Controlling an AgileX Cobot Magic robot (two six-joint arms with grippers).
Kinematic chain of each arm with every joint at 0, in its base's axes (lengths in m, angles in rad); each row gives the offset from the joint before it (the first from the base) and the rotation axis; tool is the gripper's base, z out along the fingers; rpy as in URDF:
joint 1: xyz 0 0 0.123 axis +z
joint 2: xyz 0 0 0 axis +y
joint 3: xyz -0.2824 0 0.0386 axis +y
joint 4: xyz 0.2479 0 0.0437 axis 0.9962 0 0.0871
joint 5: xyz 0 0 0 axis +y
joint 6: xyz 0.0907 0 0.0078 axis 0.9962 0 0.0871
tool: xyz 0 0 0 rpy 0 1.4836 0
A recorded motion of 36 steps. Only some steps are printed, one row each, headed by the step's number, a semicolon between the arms.
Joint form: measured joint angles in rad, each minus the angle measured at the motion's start. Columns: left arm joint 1, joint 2, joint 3, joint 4, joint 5, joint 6; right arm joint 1, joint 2, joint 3, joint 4, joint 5, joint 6.
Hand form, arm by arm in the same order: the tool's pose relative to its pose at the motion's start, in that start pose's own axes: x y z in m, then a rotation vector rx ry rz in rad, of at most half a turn. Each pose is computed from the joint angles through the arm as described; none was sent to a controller.
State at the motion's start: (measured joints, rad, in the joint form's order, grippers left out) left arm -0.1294 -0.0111 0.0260 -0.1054 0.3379 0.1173; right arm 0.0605 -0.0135 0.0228 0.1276 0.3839 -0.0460
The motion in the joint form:
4: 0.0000 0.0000 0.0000 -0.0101 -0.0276 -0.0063; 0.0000 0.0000 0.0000 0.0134 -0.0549 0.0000
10: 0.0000 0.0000 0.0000 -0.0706 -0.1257 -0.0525; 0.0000 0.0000 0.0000 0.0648 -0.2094 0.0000
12: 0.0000 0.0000 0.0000 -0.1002 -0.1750 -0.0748; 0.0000 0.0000 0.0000 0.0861 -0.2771 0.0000
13: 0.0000 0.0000 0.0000 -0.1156 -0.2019 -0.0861; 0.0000 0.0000 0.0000 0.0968 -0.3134 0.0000
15: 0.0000 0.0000 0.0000 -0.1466 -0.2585 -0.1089; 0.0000 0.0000 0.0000 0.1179 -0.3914 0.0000
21: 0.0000 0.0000 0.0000 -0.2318 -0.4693 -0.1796; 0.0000 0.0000 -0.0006 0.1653 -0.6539 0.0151
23: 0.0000 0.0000 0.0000 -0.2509 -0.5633 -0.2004; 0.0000 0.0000 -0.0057 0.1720 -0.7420 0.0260
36: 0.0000 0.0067 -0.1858 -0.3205 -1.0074 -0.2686; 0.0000 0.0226 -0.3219 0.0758 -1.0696 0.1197
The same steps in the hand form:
4: -0.0025 0.0000 0.0000 0.0001 -0.0278 -0.0159; -0.0050 0.0002 -0.0001 -0.0021 -0.0551 0.0126
10: -0.0115 0.0000 -0.0007 0.0077 -0.1269 -0.1204; -0.0190 0.0002 -0.0020 -0.0082 -0.2099 0.0624
12: -0.0160 0.0004 -0.0014 0.0108 -0.1764 -0.1718; -0.0250 -0.0003 -0.0035 -0.0082 -0.2776 0.0838
13: -0.0184 0.0007 -0.0019 0.0122 -0.2034 -0.1984; -0.0281 -0.0007 -0.0044 -0.0075 -0.3138 0.0947
15: -0.0233 0.0017 -0.0030 0.0142 -0.2599 -0.2521; -0.0347 -0.0017 -0.0068 -0.0042 -0.3916 0.1166
21: -0.0403 0.0075 -0.0097 0.0113 -0.4699 -0.4090; -0.0550 -0.0065 -0.0187 0.0154 -0.6530 0.1826
23: -0.0471 0.0106 -0.0138 0.0047 -0.5638 -0.4489; -0.0625 -0.0081 -0.0247 0.0211 -0.7457 0.2008
36: -0.1207 0.0260 -0.0773 0.0135 -1.1841 -0.5788; -0.1562 0.0009 -0.1168 -0.0594 -1.3654 0.1887

